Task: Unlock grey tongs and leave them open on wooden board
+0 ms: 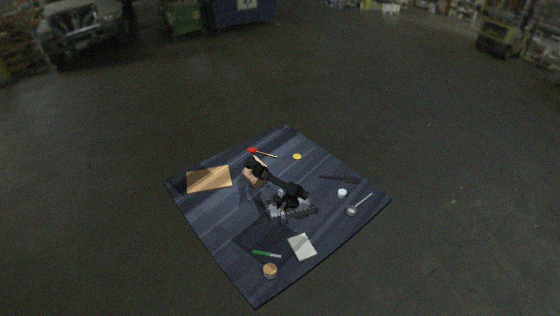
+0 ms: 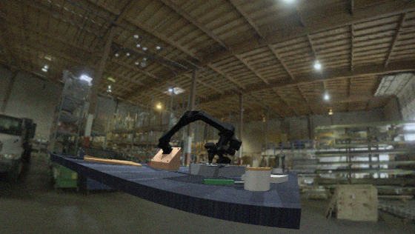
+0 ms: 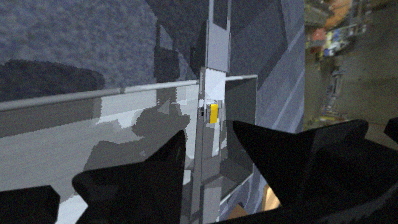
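My gripper tip is 2 cm below the yellow lock piece and 2 cm short of it. Round my gripper tip: white block 30 cm ahead, 9 cm to the right, 4 cm below; then roasting tin 8 cm to the left, 2 cm below; then cork-topped jar 36 cm to the right, 30 cm ahead, 2 cm below.
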